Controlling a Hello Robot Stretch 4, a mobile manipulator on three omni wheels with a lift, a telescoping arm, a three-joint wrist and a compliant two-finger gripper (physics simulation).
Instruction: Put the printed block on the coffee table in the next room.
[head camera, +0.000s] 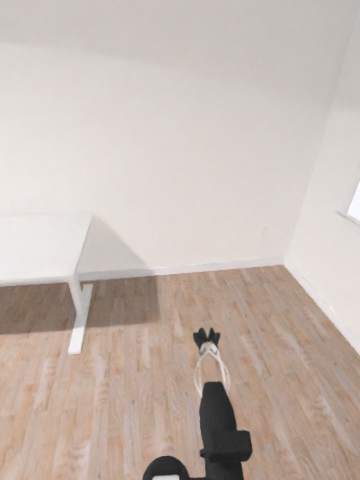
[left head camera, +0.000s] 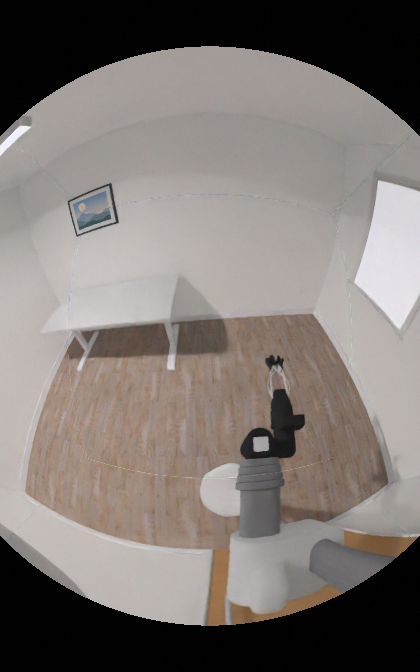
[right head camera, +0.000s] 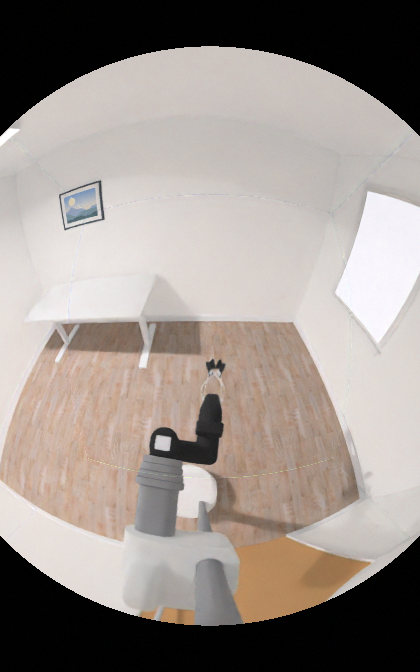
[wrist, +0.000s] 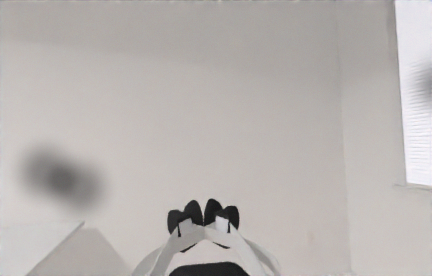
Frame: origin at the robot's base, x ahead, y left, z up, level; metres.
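Seen in the pictures: gripper, fingertip midpoint: (head camera: 205, 329) (wrist: 203, 214).
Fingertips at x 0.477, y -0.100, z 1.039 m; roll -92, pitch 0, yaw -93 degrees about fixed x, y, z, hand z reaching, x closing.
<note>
A point is followed by its place in that frame.
My gripper (head camera: 207, 336) @[y -0.100, x 0.477, z 1.039 m] (left head camera: 274, 362) (right head camera: 215, 367) (wrist: 203, 214) @[y -0.100, x 0.477, z 1.039 m] is shut, its black fingertips close together with no object visible between them. It is held out over the wood floor, right of the white table in the head views. The printed block does not show in any view. No low coffee table that I can identify shows; a white table (head camera: 40, 247) @[y 0.749, x 1.374, z 0.692 m] (left head camera: 125, 302) (right head camera: 105, 300) on T-shaped legs stands against the far wall at the left. A corner of this table (wrist: 35, 245) @[y 0.603, x 1.477, z 0.692 m] also shows at the lower left in the wrist view.
A window (left head camera: 387, 255) (right head camera: 382, 265) (wrist: 416, 100) @[y -1.401, x 1.529, z 1.304 m] is in the right wall. A framed picture (left head camera: 93, 210) (right head camera: 82, 205) hangs above the white table. Wood floor (head camera: 140, 400) @[y 0.134, x 0.802, z -0.028 m] lies ahead, bounded by walls. An orange-brown floor (right head camera: 280, 565) begins behind, past the wall edge at the lower right.
</note>
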